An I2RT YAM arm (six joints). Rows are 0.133 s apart.
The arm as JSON. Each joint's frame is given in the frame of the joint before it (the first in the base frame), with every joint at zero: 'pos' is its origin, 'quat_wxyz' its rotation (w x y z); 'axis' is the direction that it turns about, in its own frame. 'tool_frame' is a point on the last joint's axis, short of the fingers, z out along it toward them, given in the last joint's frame.
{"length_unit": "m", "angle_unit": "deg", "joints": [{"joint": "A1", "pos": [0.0, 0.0, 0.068], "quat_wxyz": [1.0, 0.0, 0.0, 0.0], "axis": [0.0, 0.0, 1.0]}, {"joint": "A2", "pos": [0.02, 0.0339, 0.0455], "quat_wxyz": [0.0, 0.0, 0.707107, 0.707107], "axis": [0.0, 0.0, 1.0]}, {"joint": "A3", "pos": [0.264, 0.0, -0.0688], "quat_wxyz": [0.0, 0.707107, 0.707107, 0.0], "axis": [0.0, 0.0, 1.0]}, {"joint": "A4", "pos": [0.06, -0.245, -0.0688], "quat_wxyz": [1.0, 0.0, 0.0, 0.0], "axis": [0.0, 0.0, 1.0]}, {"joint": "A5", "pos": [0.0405, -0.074, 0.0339], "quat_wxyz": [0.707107, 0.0, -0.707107, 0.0], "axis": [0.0, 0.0, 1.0]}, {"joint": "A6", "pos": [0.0, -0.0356, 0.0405], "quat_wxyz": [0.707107, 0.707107, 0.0, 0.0], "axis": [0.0, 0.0, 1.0]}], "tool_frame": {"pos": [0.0, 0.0, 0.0], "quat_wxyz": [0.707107, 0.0, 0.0, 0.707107]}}
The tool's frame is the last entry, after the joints.
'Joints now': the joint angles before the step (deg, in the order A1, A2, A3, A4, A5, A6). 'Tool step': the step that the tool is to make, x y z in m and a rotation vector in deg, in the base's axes. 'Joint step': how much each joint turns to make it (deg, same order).
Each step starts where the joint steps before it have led.
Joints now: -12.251, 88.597, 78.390, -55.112, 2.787, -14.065
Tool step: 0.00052, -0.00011, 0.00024, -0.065, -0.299, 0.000
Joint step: 0.001, 0.000, -0.001, 0.307, 0.000, 0.000
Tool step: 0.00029, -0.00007, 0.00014, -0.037, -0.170, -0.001
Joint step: -0.001, -0.001, -0.001, 0.174, 0.000, 0.000
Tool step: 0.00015, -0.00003, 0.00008, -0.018, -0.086, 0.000
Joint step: 0.000, 0.000, 0.002, 0.086, 0.000, 0.001
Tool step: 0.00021, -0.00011, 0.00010, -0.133, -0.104, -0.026
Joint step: 0.001, 0.001, -0.002, 0.133, 0.109, -0.022
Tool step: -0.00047, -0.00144, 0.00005, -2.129, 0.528, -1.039
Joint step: -0.001, 0.001, 0.002, -0.065, 2.426, 0.000
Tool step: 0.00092, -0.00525, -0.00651, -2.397, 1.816, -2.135
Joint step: -0.546, 0.894, -0.417, 0.021, 3.147, 0.305
